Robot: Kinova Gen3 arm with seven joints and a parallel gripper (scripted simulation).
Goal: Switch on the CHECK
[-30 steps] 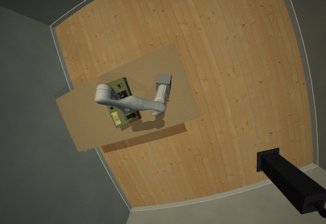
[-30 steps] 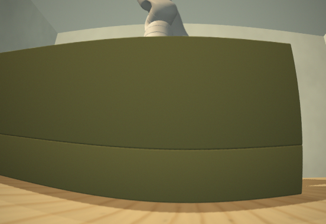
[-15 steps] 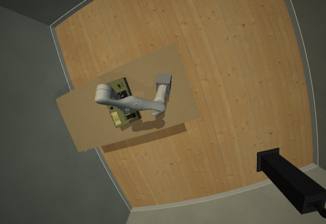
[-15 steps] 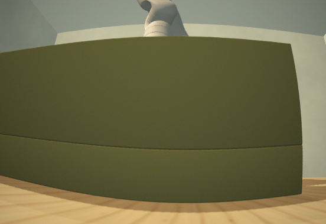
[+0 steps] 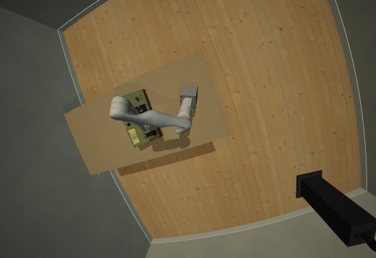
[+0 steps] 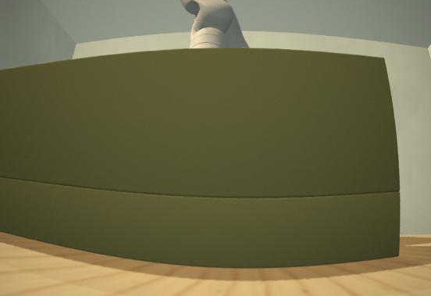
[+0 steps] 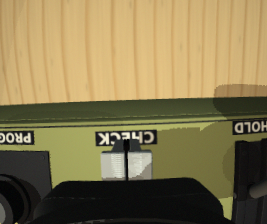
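My hand is 60 mm short of the check toggle, 10 mm to the right of it and 10 mm above it. The rest, counted from my hand: black ball lever (20 mm ahead, 120 mm to the left); mode push button (90 mm ahead, 230 mm to the right, 10 mm below); olive console (100 mm ahead, 50 mm to the right, 30 mm below).
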